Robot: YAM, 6 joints.
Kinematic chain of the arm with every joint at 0, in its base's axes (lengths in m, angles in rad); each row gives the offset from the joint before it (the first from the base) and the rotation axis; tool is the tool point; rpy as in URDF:
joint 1: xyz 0 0 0.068 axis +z
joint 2: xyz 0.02 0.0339 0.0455 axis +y
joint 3: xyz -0.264 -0.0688 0 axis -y
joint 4: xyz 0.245 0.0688 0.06 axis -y
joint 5: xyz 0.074 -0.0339 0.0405 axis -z
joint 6: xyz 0.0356 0 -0.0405 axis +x
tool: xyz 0 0 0 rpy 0 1.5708 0
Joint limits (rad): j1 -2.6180..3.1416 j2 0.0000..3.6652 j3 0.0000..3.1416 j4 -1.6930..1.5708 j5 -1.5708..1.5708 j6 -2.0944..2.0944
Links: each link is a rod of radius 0.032 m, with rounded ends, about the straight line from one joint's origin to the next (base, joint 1, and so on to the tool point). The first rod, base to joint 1, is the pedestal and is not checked.
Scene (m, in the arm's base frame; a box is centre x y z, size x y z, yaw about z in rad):
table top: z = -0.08
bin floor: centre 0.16 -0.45 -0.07 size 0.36 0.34 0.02 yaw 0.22
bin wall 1: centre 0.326 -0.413 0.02 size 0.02 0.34 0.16 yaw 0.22
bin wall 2: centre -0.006 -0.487 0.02 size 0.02 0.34 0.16 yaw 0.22
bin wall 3: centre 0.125 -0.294 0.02 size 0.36 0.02 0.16 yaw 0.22
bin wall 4: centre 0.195 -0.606 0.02 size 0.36 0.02 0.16 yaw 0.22
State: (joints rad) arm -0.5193 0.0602 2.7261 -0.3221 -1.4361 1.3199
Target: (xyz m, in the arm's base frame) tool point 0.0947 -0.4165 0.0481
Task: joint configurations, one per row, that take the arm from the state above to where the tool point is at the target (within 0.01 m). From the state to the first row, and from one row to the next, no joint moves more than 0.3 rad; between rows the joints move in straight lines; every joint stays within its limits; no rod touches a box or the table.
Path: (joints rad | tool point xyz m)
1: -0.6326 0.3520 2.5685 -0.3366 -1.4096 1.3199 | -0.3401 0.2929 0.4400
2: -0.7459 0.6439 2.4109 -0.3511 -1.3830 1.3199 | -0.1858 0.2193 0.5803
3: -0.8592 0.9357 2.2534 -0.3655 -1.3565 1.3199 | -0.0299 0.0879 0.6447
4: -0.9725 1.2275 2.0958 -0.3800 -1.3300 1.3199 | 0.0942 -0.0768 0.6266
5: -1.0858 1.5193 1.9382 -0.3945 -1.3034 1.3199 | 0.1652 -0.2398 0.5337
6: -1.1991 1.8112 1.7806 -0.4090 -1.2769 1.3199 | 0.1792 -0.3658 0.3865
7: -1.3124 2.1030 1.6230 -0.4235 -1.2504 1.3199 | 0.1481 -0.4281 0.2141
8: -1.4257 2.3948 1.4655 -0.4379 -1.2238 1.3199 | 0.0947 -0.4165 0.0481

